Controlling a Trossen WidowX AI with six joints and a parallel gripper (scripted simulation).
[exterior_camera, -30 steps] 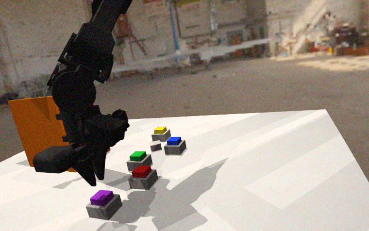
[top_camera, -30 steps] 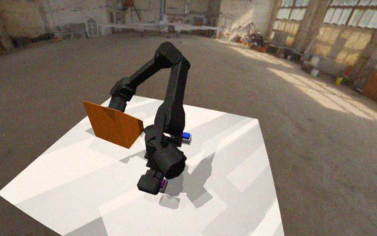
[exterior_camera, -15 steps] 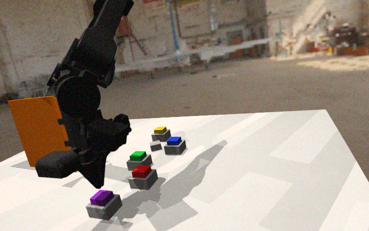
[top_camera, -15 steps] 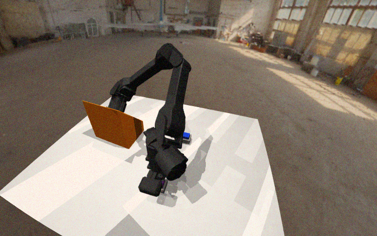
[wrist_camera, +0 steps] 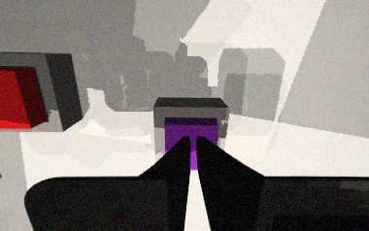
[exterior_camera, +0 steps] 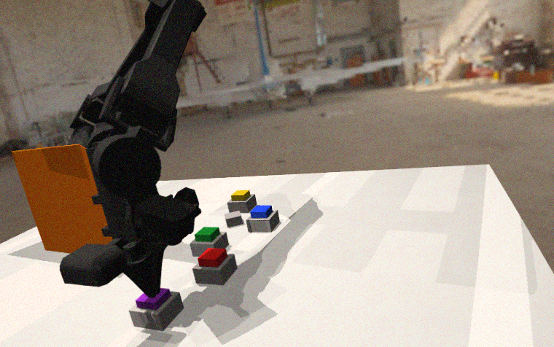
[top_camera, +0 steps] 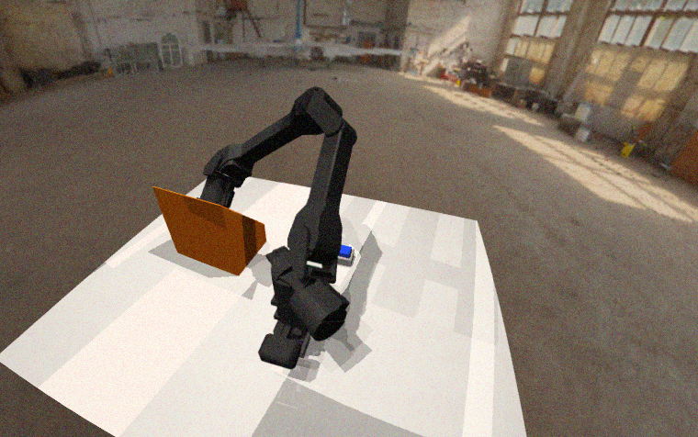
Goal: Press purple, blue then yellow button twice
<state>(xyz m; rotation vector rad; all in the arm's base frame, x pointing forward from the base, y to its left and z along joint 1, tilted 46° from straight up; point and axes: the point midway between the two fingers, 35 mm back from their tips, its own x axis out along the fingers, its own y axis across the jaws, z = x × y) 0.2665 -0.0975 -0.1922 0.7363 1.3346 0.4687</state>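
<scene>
Now: gripper tip 10 mm above the purple button. Round my gripper tip: red button 100 mm to the left, 40 mm ahead; green button 190 mm to the left, 10 mm behind; blue button 280 mm to the left, 70 mm ahead.
</scene>
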